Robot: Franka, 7 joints.
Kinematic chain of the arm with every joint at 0, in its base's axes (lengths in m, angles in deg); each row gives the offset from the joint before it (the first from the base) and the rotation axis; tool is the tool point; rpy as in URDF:
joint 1: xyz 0 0 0.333 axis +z
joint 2: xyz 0 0 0 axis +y
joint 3: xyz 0 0 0.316 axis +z
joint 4: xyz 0.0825 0 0 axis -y
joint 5: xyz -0.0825 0 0.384 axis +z
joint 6: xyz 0 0 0 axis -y
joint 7: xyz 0.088 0 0 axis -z
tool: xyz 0 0 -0.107 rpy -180 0 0
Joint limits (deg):
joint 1: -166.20..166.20
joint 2: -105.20..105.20
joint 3: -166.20..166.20
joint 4: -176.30..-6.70
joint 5: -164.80..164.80
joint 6: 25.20..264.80
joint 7: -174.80..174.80
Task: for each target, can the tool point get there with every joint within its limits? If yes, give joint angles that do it. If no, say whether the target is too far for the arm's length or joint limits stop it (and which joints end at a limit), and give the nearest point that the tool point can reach.
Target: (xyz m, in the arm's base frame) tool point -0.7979 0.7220 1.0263
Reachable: no: too far | nearest point -0.5347 0.4839 0.7976 | short by 0.422 m
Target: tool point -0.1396 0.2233 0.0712
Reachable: yes | joints 25.21 -52.12 124.99 -157.67 -109.88 156.17 -132.48
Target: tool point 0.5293 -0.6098 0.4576
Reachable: yes | joints -18.35 87.13 -94.62 -47.08 -61.93 113.21 -77.86
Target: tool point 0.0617 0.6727 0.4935
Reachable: yes | joints -115.70 -39.50 -131.85 -77.51 70.15 228.78 -53.88
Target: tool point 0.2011 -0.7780 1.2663
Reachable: no: too far | nearest point 0.1401 -0.5419 0.9831 | short by 0.374 m
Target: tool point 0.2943 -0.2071 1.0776
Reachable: yes | joints 115.39 -23.32 -118.88 -20.00 -77.26 183.30 111.01
